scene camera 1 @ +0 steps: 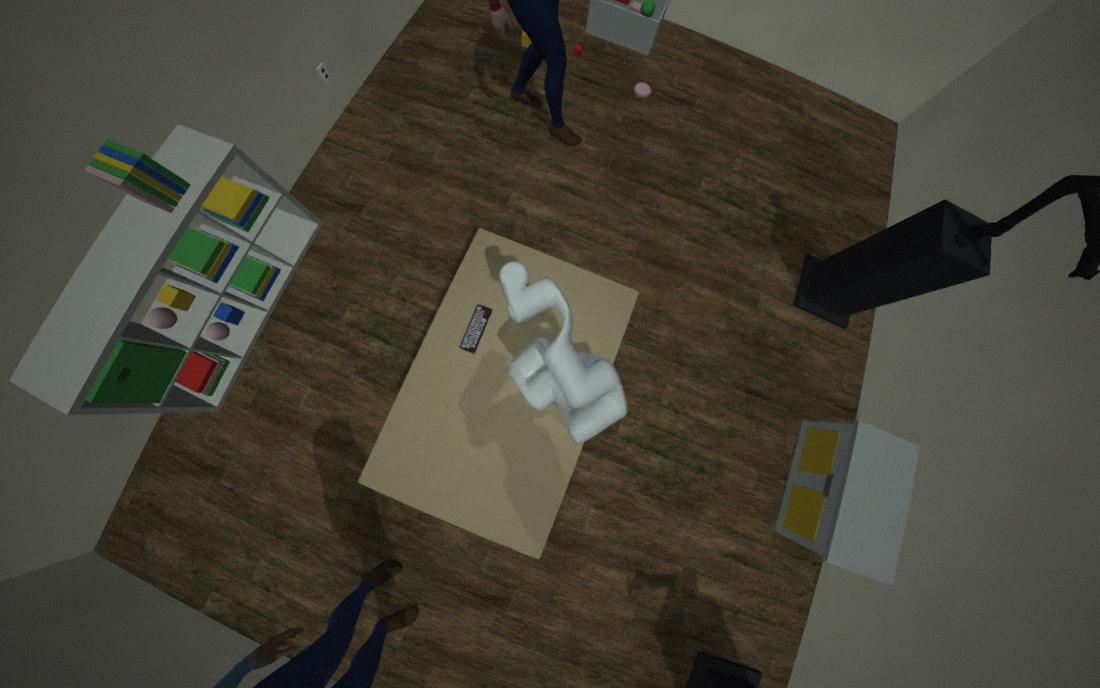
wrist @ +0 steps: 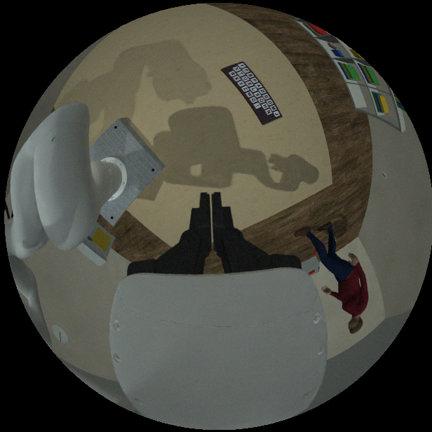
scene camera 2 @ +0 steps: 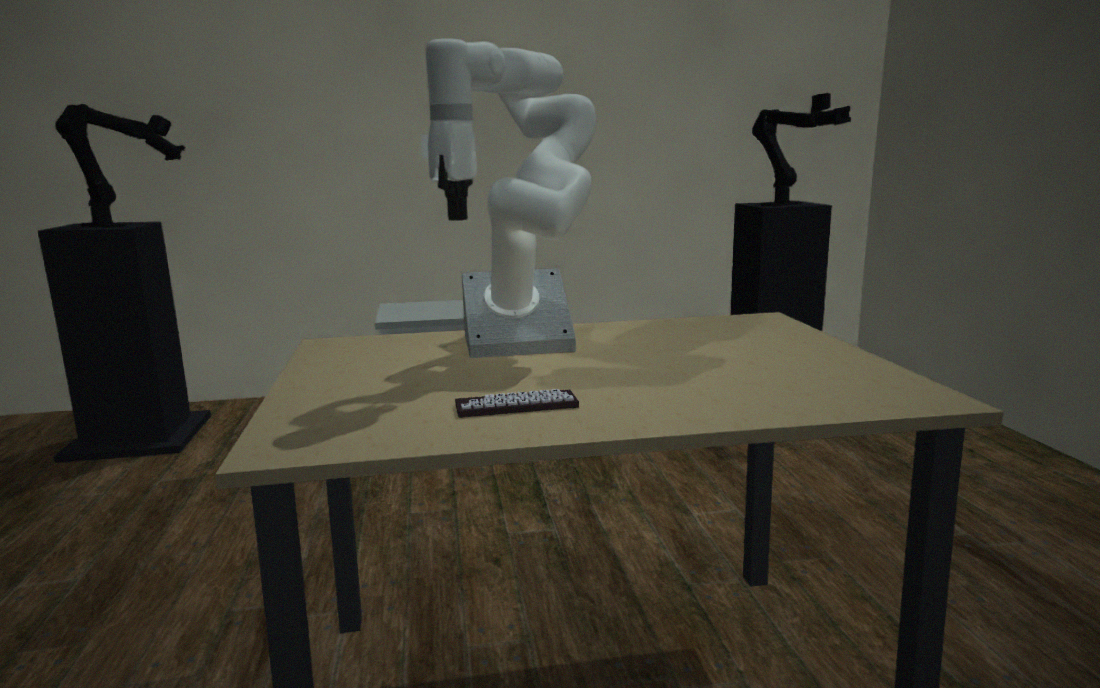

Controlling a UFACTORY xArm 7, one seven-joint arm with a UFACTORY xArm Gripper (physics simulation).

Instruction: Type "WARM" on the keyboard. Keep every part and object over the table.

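Where they show: gripper, fingertip midpoint: (scene camera 2: 457, 219); arm's base at its link origin: (scene camera 2: 511, 299).
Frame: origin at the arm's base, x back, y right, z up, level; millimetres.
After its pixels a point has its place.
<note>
A small dark keyboard (scene camera 1: 475, 328) @(x -453, y 40, z -86 mm) (scene camera 2: 516, 403) @(x -481, y 44, z -88 mm) (wrist: 252, 93) with rows of white lettered keys lies flat on the tan table (scene camera 1: 421, 430) @(x -484, y -439, z -103 mm) (scene camera 2: 730, 405) @(x -523, y -320, z -103 mm) (wrist: 240, 30), near its long edge opposite the arm's base. In the wrist view it is tilted, with its letters small and hard to read one by one. My gripper (scene camera 2: 457, 217) @(x -273, y 121, z 207 mm) (wrist: 210, 205) is shut and empty, its black fingertips side by side and pointing down. It hangs high above the table, well apart from the keyboard. In scene camera 1 the fingers are hidden under the white arm.
The arm's grey base plate (scene camera 2: 519, 344) @(x -112, y -3, z -79 mm) (wrist: 131, 150) sits at the table's other long edge. The arm's shadow falls across the table. A white shelf (scene camera 1: 121, 267) with coloured blocks, two people (scene camera 1: 543, 48) (scene camera 1: 348, 632) and black pedestals (scene camera 2: 113, 324) (scene camera 2: 778, 259) stand around the table on the floor.
</note>
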